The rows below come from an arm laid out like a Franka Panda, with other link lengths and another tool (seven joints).
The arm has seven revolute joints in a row. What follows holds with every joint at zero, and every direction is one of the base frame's. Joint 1 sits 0.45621 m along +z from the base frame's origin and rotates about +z. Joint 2 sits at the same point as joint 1 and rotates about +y. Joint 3 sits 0.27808 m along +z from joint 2 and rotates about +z. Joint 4 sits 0.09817 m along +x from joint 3 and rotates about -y. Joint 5 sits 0.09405 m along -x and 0.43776 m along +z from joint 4 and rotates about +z. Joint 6 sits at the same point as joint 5 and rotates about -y. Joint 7 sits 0.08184 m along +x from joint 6 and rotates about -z. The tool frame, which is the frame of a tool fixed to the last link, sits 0.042 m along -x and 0.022 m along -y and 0.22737 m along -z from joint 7; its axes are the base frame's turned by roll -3.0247, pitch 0 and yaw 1.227 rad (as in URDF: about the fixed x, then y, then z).
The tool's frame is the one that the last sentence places.
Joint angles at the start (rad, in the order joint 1, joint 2, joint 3, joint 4, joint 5, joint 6, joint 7):
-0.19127, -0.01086, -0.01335, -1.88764, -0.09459, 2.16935, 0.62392
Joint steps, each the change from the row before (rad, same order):
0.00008, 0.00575, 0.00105, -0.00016, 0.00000, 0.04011, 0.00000
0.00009, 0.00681, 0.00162, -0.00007, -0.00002, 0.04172, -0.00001
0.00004, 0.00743, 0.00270, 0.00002, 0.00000, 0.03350, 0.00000
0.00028, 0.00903, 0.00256, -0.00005, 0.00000, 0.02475, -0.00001
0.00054, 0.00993, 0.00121, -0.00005, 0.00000, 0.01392, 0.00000
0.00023, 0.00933, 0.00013, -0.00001, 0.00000, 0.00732, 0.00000
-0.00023, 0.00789, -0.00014, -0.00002, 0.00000, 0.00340, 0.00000
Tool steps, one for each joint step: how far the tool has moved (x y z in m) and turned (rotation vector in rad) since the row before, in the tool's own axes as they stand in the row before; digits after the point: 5 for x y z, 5 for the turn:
0.00735, 0.00397, 0.00159, -0.01899, 0.02823, -0.00488
0.00768, 0.00373, 0.00217, -0.01914, 0.02889, -0.00557
0.00639, 0.00204, 0.00303, -0.01381, 0.02199, -0.00570
0.00442, 0.00064, 0.00458, -0.00771, 0.01360, -0.00489
0.00169, -0.00031, 0.00572, -0.00127, 0.00385, -0.00277
-0.00007, -0.00036, 0.00562, 0.00169, -0.00130, -0.00084
-0.00090, -0.00032, 0.00489, 0.00283, -0.00352, 0.00019

